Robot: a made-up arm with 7 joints.
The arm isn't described. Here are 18 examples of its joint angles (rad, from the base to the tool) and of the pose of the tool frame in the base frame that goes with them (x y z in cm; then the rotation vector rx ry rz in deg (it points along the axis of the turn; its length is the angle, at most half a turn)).
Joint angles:
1: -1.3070 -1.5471 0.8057 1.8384 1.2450 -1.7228 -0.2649
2: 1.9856 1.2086 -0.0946 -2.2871 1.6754 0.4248 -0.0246
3: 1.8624 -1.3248 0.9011 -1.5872 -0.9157 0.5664 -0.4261
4: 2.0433 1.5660 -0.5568 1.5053 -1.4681 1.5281 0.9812
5: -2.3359 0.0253 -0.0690 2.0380 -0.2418 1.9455 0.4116
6: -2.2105 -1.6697 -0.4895 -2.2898 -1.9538 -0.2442 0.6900
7: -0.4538 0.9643 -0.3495 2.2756 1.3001 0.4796 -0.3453
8: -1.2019 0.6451 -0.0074 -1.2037 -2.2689 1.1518 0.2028
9: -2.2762 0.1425 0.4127 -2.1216 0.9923 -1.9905 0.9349
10: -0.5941 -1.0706 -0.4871 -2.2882 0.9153 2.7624 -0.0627
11: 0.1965 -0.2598 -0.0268 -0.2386 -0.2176 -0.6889 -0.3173
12: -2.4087 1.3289 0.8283 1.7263 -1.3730 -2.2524 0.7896
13: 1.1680 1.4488 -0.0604 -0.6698 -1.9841 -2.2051 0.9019
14: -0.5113 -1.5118 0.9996 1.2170 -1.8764 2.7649 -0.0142
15: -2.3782 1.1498 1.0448 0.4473 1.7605 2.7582 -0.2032
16: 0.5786 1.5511 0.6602 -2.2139 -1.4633 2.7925 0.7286
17: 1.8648 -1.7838 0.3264 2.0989 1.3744 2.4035 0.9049
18: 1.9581 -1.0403 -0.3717 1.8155 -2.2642 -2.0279 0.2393
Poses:
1: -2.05 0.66 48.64 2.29 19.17 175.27
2: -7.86 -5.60 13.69 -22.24 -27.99 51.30
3: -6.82 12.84 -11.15 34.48 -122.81 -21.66
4: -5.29 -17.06 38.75 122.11 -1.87 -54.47
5: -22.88 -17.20 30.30 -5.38 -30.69 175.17
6: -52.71 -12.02 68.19 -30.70 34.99 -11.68
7: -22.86 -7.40 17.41 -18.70 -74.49 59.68
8: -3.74 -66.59 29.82 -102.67 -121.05 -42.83
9: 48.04 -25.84 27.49 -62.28 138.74 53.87
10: 1.39 -8.78 66.24 -110.71 10.58 54.52
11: -54.79 -9.42 68.17 -4.67 28.02 -79.77
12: 2.96 -46.89 -14.50 26.99 12.70 107.90
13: -34.79 -59.26 19.97 27.11 51.12 83.51
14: -44.08 9.00 70.50 147.77 -35.71 -18.68
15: -11.96 27.22 23.96 12.71 -0.98 -159.68
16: -32.98 -33.64 69.35 -27.81 137.31 52.32
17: 18.15 -12.61 90.77 -97.55 88.11 24.44
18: 50.41 -34.47 59.08 -7.57 -168.50 8.90
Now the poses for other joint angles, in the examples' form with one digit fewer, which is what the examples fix.
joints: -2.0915 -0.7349 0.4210 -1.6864 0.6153 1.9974 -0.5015
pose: 3.1 -20.7 46.2 -146.7 -68.8 57.1
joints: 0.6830 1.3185 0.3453 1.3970 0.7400 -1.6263 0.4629
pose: -1.9 28.5 13.2 149.2 -64.1 19.9
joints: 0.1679 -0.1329 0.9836 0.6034 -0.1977 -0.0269 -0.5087
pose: -13.4 10.6 51.2 -58.1 21.7 -129.6
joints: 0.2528 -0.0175 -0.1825 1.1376 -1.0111 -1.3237 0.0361
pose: -13.5 32.6 83.1 -118.3 76.7 -33.3
